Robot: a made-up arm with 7 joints. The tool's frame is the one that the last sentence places.
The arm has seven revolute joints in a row. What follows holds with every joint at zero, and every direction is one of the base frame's.
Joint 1 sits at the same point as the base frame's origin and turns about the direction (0, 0.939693, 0.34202), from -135.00 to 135.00 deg.
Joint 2 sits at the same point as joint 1 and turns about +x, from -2.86 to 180.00 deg.
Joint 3 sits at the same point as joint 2 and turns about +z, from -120.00 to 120.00 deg.
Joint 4 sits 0.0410 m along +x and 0.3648 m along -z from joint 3 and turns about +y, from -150.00 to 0.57 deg.
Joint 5 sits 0.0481 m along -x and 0.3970 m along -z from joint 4 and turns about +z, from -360.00 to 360.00 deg.
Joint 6 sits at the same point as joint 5 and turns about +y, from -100.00 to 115.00 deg.
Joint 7 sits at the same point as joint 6 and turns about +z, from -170.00 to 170.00 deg.
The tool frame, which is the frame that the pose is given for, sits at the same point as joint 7; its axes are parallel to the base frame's.
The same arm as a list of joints. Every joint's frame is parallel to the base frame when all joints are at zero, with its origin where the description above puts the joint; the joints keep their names.
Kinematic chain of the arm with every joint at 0, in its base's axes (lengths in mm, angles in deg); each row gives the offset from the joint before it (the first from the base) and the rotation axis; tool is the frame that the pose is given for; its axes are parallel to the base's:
joint 1: xyz 0 0 0 axis 0 0.9397 0.342
joint 2: xyz 0 0 0 axis +x
joint 3: xyz 0 0 0 axis +z
joint 4: xyz 41 0 -364.8 axis +y
joint 5: xyz -48.1 0 -397 axis +z
joint 6: xyz 0 0 0 axis +y
joint 7: xyz 0 0 0 axis +z
tool: xyz 0 0 0
Joint limits (deg, base to tool): -135..135 -2.86..180 -120..120 -150..0.57 -360..360 -100..115 -170..170

